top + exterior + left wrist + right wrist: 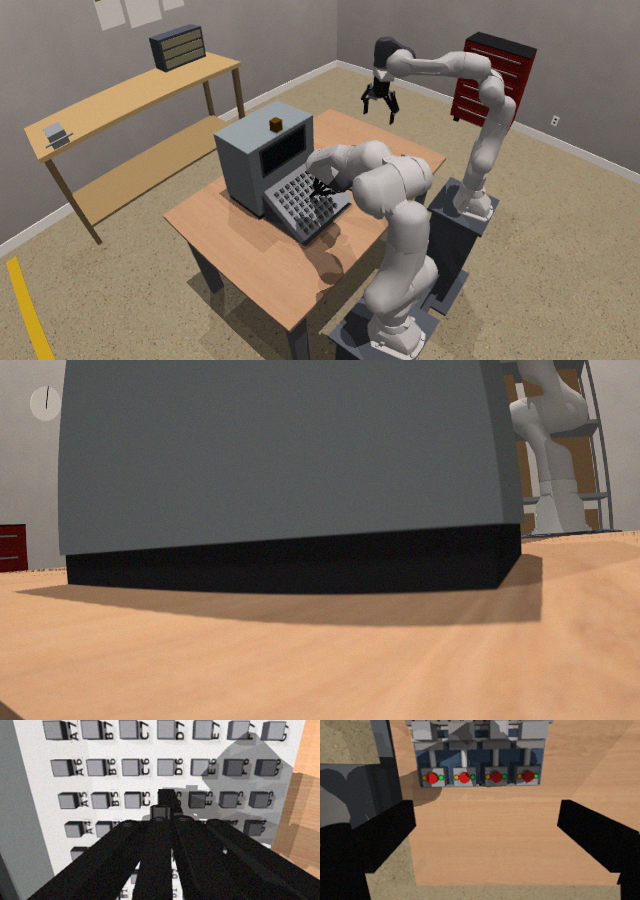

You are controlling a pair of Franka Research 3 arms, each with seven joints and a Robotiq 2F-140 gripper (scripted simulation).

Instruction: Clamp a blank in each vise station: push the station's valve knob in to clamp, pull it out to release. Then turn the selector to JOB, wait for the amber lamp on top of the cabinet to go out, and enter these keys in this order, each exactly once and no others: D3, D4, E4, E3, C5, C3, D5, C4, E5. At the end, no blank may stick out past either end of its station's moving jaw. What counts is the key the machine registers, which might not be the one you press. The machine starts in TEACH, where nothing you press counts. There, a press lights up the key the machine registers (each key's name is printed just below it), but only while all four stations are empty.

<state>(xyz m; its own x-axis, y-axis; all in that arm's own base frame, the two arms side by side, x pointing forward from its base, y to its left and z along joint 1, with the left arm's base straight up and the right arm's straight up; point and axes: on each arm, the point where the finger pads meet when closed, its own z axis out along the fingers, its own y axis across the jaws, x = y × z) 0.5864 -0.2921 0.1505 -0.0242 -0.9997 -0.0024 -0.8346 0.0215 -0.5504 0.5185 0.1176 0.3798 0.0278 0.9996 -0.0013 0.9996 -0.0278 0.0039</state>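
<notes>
My left hand is 10 mm past the e4 key, 30 mm to the right of it and 50 mm above it. From my left hand the other things lie so: e5 key (10 mm behind, 50 mm below); d5 key (20 mm ahead, 30 mm below); d4 key (20 mm ahead, 30 mm to the left, 30 mm below).
</notes>
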